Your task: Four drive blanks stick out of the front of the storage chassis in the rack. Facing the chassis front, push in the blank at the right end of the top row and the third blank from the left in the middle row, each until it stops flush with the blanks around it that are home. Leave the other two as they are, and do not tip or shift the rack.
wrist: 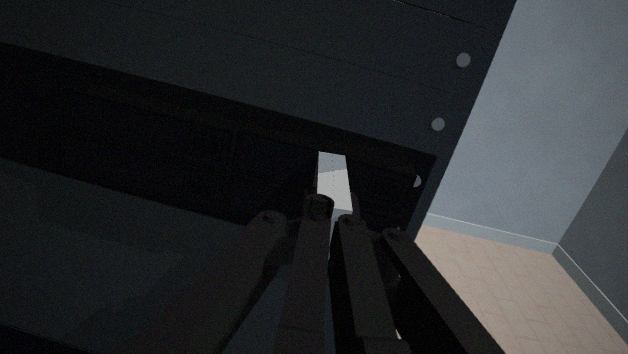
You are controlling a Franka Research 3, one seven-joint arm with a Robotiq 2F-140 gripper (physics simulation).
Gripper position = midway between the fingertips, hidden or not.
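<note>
My gripper [327, 174] is here in the scene, and I can see a rack [144, 144] as well.
</note>
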